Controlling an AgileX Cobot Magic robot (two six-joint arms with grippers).
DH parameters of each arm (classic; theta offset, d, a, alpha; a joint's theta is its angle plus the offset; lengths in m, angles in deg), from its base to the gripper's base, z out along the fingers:
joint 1: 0 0.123 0 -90
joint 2: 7.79 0 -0.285 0
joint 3: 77.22 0 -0.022 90
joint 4: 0 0.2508 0 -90
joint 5: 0 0 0.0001 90
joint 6: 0 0.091 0 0
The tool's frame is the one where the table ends.
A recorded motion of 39 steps. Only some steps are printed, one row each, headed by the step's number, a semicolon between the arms.
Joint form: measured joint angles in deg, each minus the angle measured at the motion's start. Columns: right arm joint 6, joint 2, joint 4, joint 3, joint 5, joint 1; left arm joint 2, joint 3, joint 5, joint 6, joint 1, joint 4.
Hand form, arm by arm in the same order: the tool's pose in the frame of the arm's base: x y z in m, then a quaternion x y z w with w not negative. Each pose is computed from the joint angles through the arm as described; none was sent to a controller.
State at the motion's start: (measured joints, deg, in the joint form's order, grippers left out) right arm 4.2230 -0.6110 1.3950 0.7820 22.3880 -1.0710; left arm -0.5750 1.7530 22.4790 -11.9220 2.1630 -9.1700
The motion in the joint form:
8: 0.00 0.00 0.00 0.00 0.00 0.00; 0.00 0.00 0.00 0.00 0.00 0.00
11: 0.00 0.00 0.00 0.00 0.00 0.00; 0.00 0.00 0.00 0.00 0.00 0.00
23: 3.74 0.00 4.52 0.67 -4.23 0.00; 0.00 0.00 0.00 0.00 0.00 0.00
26: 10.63 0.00 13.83 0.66 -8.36 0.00; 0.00 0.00 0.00 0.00 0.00 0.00
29: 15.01 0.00 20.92 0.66 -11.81 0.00; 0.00 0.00 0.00 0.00 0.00 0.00
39: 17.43 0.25 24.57 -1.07 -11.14 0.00; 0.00 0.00 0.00 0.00 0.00 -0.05
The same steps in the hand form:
8: 0.0520 -0.0001 0.1741 0.04359 0.80559 0.02664 0.59027; 0.0524 -0.0036 0.1686 -0.14116 0.79854 -0.11709 0.57332
11: 0.0520 -0.0001 0.1741 0.04359 0.80559 0.02664 0.59027; 0.0524 -0.0036 0.1686 -0.14116 0.79854 -0.11709 0.57332
23: 0.0541 0.0019 0.1767 0.09063 0.78230 0.07973 0.61109; 0.0524 -0.0036 0.1686 -0.14116 0.79854 -0.11709 0.57332
26: 0.0555 0.0048 0.1838 0.18202 0.74049 0.18307 0.62051; 0.0524 -0.0036 0.1686 -0.14116 0.79854 -0.11709 0.57332
29: 0.0562 0.0053 0.1897 0.24523 0.69922 0.25452 0.62143; 0.0524 -0.0036 0.1686 -0.14116 0.79854 -0.11709 0.57332
39: 0.0553 0.0068 0.1992 0.27341 0.68141 0.29448 0.61173; 0.0524 -0.0036 0.1686 -0.14138 0.79849 -0.11746 0.57327

